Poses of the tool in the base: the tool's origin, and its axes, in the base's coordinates. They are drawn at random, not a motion.
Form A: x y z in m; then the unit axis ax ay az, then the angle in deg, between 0 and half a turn.
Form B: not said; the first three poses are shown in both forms.
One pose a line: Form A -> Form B
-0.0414 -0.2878 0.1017 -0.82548 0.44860 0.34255 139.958 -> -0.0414 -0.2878 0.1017 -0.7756 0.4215 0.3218 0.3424
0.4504 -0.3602 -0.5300 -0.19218 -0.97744 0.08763 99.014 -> 0.4504 -0.3602 -0.5300 -0.1461 -0.7433 0.0666 0.6494
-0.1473 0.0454 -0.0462 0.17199 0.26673 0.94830 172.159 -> -0.1473 0.0454 -0.0462 0.1716 0.2661 0.9461 0.0684
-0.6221 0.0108 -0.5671 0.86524 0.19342 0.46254 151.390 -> -0.6221 0.0108 -0.5671 0.8384 0.1874 0.4482 0.2471
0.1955 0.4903 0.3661 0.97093 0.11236 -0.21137 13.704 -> 0.1955 0.4903 0.3661 0.1158 0.0134 -0.0252 0.9929
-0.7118 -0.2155 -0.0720 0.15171 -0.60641 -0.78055 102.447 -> -0.7118 -0.2155 -0.0720 0.1183 -0.4728 -0.6085 0.6263
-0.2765 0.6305 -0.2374 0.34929 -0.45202 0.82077 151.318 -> -0.2765 0.6305 -0.2374 0.3384 -0.4379 0.7952 0.2477
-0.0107 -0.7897 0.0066 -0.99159 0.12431 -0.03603 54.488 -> -0.0107 -0.7897 0.0066 -0.4539 0.0569 -0.0165 0.8891
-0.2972 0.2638 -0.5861 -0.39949 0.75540 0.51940 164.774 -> -0.2972 0.2638 -0.5861 -0.3960 0.7487 0.5148 0.1325
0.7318 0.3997 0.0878 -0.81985 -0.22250 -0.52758 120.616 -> 0.7318 0.3997 0.0878 -0.7122 -0.1933 -0.4583 0.4953
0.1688 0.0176 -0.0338 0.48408 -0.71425 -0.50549 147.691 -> 0.1688 0.0176 -0.0338 0.4650 -0.6860 -0.4855 0.2782
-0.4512 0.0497 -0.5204 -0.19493 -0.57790 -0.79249 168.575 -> -0.4512 0.0497 -0.5204 -0.1940 -0.5750 -0.7886 0.0995
